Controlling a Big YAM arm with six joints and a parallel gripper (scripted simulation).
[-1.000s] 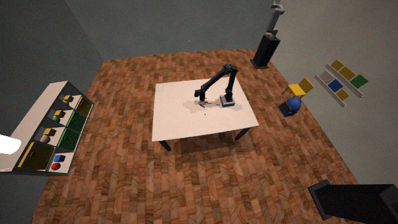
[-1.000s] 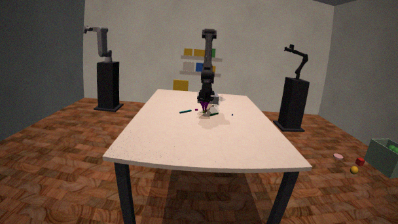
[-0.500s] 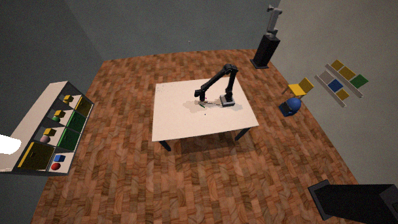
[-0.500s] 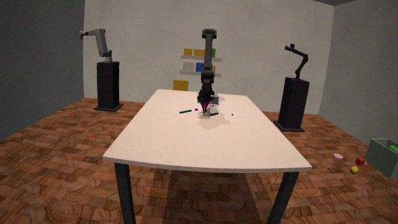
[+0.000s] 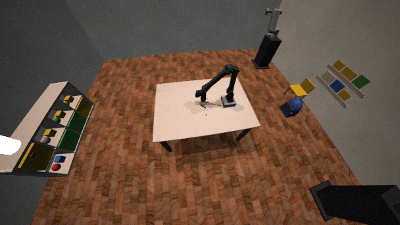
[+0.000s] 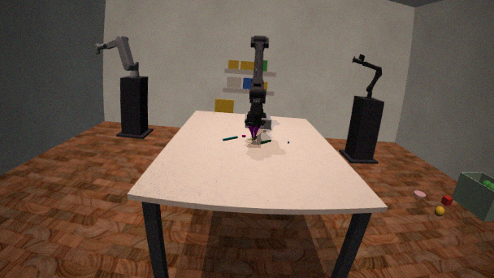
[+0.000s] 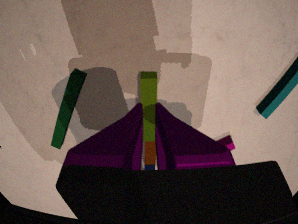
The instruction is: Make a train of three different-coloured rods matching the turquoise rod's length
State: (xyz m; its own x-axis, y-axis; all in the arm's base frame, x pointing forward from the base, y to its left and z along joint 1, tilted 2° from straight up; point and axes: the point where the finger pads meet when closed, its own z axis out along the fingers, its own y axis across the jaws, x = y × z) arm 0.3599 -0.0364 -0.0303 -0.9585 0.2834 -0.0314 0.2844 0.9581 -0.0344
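My hand is 1 cm above the lime rod. The rest, counted from my hand: magenta rod 7 cm behind, 5 cm to the right, 2 cm below; orange rod 4 cm behind, 1 cm to the left, 2 cm below; green rod 1 cm ahead, 7 cm to the left, 2 cm below.
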